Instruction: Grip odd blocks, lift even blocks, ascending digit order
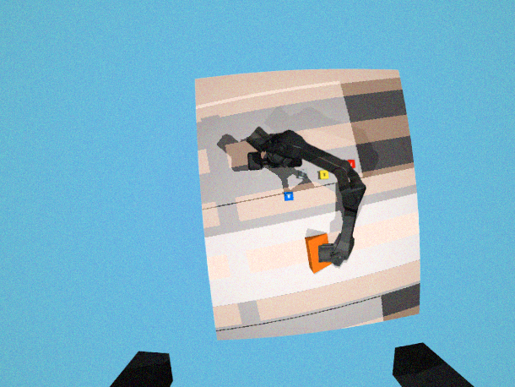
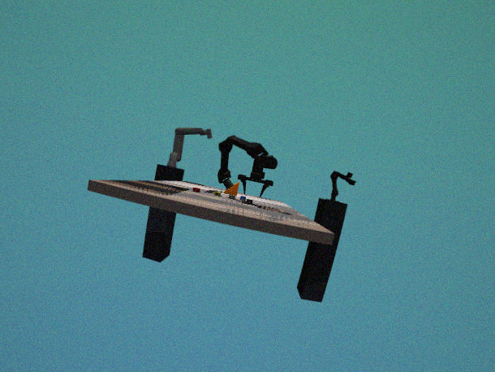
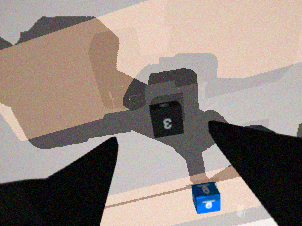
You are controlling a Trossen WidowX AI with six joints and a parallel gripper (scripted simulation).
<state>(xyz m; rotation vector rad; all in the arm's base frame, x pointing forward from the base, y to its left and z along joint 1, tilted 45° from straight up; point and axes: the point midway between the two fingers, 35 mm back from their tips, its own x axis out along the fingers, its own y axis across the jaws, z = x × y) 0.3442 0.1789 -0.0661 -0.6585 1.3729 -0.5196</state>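
My gripper tip is 1 cm to the left of the dark block and 3 cm above it. From my gripper tip the other things lie so: yellow block (5 cm behind, 20 cm to the right, 3 cm below); then blue block (13 cm behind, 5 cm to the right, 3 cm below); then red block (1 cm behind, 31 cm to the right, 3 cm below).
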